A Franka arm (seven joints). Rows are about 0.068 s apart.
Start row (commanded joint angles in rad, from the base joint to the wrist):
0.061 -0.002 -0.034 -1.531 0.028 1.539 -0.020
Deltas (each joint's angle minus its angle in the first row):
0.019 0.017 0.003 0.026 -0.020 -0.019 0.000
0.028 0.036 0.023 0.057 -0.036 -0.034 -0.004
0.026 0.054 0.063 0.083 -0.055 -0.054 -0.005
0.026 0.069 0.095 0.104 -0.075 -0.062 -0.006
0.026 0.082 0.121 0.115 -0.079 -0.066 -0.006
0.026 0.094 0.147 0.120 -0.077 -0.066 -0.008
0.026 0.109 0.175 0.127 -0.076 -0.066 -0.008
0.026 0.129 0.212 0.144 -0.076 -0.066 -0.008
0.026 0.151 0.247 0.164 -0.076 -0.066 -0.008
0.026 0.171 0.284 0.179 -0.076 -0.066 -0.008
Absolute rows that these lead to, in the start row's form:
0.080 0.015 -0.031 -1.505 0.008 1.520 -0.020
0.089 0.034 -0.011 -1.474 -0.008 1.505 -0.024
0.087 0.052 0.029 -1.448 -0.027 1.485 -0.025
0.087 0.067 0.061 -1.427 -0.047 1.477 -0.026
0.087 0.080 0.087 -1.416 -0.051 1.473 -0.026
0.087 0.092 0.113 -1.411 -0.049 1.473 -0.028
0.087 0.107 0.141 -1.404 -0.048 1.473 -0.028
0.087 0.127 0.178 -1.387 -0.048 1.473 -0.028
0.087 0.149 0.213 -1.367 -0.048 1.473 -0.028
0.087 0.169 0.250 -1.352 -0.048 1.473 -0.028

